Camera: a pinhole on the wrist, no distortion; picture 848 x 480 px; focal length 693.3 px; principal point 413.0 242.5 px. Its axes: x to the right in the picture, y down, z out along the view. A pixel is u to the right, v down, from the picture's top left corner.
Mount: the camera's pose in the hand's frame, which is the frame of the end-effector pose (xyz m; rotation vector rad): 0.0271 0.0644 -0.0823 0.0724 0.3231 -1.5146
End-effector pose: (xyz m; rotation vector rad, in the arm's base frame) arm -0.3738 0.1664 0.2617 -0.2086 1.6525 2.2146
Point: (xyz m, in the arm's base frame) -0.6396 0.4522 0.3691
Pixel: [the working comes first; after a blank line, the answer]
In the camera's frame: -0.1450 0.1857 0.3673

outside the picture
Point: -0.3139 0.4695 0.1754
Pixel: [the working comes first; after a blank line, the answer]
In the camera's frame: 0.1422 -0.0607 0.3939

663 136
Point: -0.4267 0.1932 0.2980
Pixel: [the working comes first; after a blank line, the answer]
In the camera's frame: -0.0103 -0.0037 0.1154

351 220
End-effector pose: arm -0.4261 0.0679 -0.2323 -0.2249 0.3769 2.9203
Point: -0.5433 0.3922 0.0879
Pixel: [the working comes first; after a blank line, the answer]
In the camera's frame: 0.1422 -0.0080 0.5482

593 232
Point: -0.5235 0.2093 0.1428
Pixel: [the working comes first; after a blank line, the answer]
In the camera's frame: -0.0362 -0.0550 0.4951

362 165
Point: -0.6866 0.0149 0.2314
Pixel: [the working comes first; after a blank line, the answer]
In the camera's frame: -0.2784 0.0610 0.5058

31 326
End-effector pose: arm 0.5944 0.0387 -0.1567 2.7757 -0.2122 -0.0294
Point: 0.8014 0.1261 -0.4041
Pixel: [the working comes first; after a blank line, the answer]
In the camera's frame: 0.1875 0.1022 0.3527

782 443
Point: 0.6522 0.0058 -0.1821
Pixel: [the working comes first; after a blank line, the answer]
In the camera's frame: 0.0212 0.0136 0.1280

528 316
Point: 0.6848 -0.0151 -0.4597
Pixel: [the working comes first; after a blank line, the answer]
In the camera's frame: 0.0347 0.0010 0.4076

472 244
